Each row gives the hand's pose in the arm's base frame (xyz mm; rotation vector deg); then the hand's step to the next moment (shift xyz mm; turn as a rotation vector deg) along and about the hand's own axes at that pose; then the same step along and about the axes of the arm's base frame.
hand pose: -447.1 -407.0 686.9 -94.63 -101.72 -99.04
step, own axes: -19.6 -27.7 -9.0 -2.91 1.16 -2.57
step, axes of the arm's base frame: -18.3 -10.3 -28.1 0.57 -3.96 -0.64
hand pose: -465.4 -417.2 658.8 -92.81 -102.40 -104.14
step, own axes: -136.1 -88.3 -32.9 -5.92 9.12 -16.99
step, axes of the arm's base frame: -24.0 -75.6 -145.3 -0.79 -19.16 6.25
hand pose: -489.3 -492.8 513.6 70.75 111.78 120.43
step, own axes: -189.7 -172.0 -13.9 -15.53 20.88 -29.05
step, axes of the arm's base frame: 40.0 -70.1 -243.4 4.90 -36.66 12.36
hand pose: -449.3 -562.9 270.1 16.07 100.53 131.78
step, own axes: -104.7 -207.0 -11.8 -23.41 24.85 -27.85
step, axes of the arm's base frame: 110.8 10.3 -203.9 12.50 -38.93 16.42
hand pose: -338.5 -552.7 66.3 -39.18 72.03 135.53
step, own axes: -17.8 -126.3 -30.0 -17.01 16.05 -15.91
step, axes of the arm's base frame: 88.9 40.0 -87.6 9.10 -23.58 12.70
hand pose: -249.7 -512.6 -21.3 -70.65 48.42 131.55
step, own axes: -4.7 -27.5 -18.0 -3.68 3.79 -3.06
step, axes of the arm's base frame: 29.7 7.9 -12.5 1.55 -5.08 3.01
